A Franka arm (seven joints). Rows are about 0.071 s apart.
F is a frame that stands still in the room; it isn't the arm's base.
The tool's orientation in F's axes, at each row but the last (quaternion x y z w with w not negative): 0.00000 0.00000 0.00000 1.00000; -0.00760 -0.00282 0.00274 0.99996; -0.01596 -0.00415 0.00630 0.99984; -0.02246 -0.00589 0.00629 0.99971; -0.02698 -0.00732 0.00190 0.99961; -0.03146 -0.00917 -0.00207 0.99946; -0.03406 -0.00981 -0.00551 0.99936; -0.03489 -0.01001 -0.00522 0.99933; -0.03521 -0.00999 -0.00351 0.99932; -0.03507 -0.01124 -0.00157 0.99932
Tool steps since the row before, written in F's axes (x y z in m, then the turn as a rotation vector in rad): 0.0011 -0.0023 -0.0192 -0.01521 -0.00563 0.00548; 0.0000 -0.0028 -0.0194 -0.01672 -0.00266 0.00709; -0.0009 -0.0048 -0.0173 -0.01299 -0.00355 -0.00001; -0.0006 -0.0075 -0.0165 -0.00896 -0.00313 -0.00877; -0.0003 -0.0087 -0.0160 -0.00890 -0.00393 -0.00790; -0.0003 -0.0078 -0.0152 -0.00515 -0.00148 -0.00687; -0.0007 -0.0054 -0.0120 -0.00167 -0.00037 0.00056; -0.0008 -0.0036 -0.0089 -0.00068 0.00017 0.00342; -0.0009 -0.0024 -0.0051 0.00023 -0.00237 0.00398; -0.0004 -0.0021 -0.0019 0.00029 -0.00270 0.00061
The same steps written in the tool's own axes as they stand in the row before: 0.0011 -0.0023 -0.0192 -0.01521 -0.00563 0.00548; -0.0001 -0.0025 -0.0194 -0.01669 -0.00268 0.00714; -0.0011 -0.0042 -0.0174 -0.01303 -0.00339 -0.00001; -0.0009 -0.0067 -0.0168 -0.00910 -0.00262 -0.00879; -0.0006 -0.0078 -0.0164 -0.00903 -0.00347 -0.00797; -0.0006 -0.0068 -0.0157 -0.00527 -0.00107 -0.00685; -0.0009 -0.0046 -0.0123 -0.00165 -0.00043 0.00057; -0.0009 -0.0030 -0.0091 -0.00061 -0.00008 0.00344; -0.0010 -0.0020 -0.0052 0.00033 -0.00264 0.00380; -0.0004 -0.0020 -0.0020 0.00031 -0.00273 0.00041
